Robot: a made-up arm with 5 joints.
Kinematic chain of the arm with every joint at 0, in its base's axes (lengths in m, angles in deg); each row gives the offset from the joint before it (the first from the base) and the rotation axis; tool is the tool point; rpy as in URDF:
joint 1: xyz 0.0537 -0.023 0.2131 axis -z
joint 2: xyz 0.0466 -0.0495 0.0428 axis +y
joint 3: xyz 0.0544 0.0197 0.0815 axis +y
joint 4: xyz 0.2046 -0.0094 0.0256 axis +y
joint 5: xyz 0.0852 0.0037 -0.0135 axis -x
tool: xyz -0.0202 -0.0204 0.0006 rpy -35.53 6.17 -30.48
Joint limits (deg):
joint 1: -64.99..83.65
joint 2: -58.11..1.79
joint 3: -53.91..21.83
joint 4: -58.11..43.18
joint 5: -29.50..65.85
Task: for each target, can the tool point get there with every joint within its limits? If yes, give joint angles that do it. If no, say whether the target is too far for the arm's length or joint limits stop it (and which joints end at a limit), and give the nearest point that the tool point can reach.
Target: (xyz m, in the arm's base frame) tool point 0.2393 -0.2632 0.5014
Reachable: yes | joints 41.80 -9.45 -11.78 -49.07 11.85
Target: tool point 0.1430 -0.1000 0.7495
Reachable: no: too far | nearest point 0.1311 -0.0897 0.6268 | short by 0.124 m
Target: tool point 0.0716 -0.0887 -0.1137
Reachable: no: joint limits stop it (at a limit: joint 2, joint 3, joint 4, joint 5) | nearest point 0.1353 -0.3224 0.2083 | short by 0.403 m
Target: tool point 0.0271 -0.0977 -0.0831
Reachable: no: joint limits stop it (at a limit: joint 1, joint 2, joint 3, joint 4, joint 5) | nearest point 0.0343 -0.3327 0.2083 | short by 0.374 m
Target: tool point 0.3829 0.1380 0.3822
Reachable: yes | joints -33.68 -2.85 -2.52 9.45 48.43
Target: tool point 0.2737 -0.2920 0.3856
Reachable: yes | joints 42.22 -14.88 9.20 12.85 37.29
